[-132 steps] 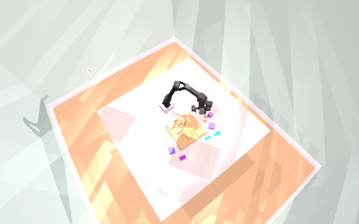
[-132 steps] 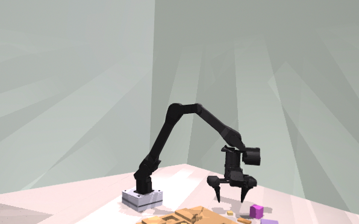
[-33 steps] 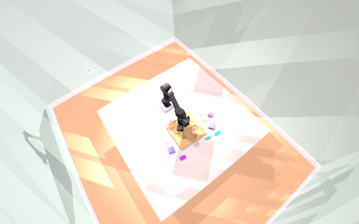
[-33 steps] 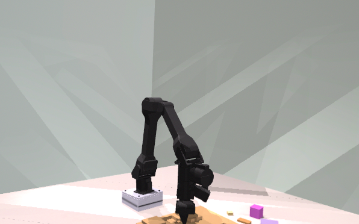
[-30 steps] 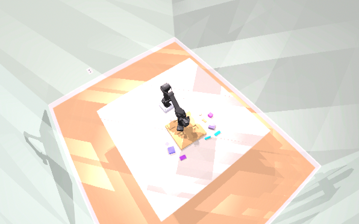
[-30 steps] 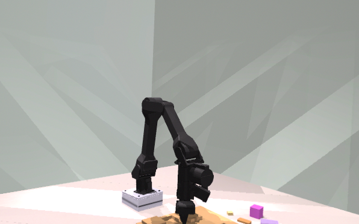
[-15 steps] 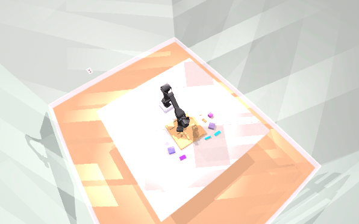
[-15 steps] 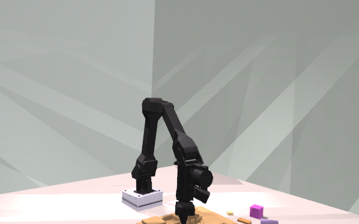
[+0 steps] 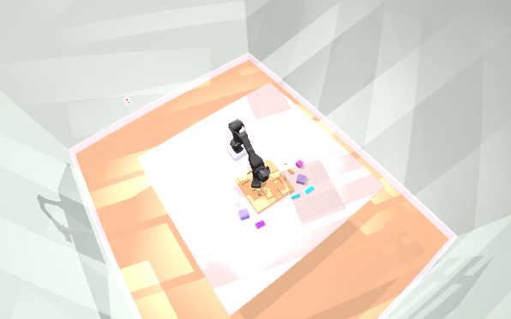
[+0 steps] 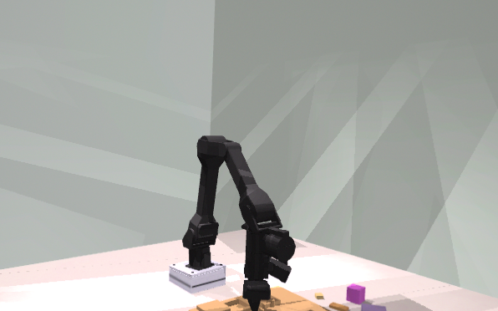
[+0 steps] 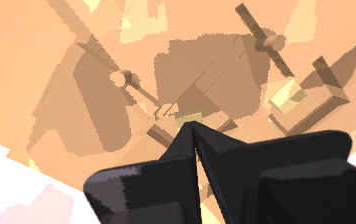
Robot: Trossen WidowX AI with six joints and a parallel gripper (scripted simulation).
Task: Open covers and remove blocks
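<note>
My gripper tip is now 50 mm short of the puzzle board. Round my gripper tip: blue-violet block (230 mm to the right, 110 mm ahead, 10 mm below); then lilac block (220 mm to the left, 210 mm ahead, 10 mm below); then small orange piece (220 mm to the left, 110 mm ahead, 20 mm below).
</note>
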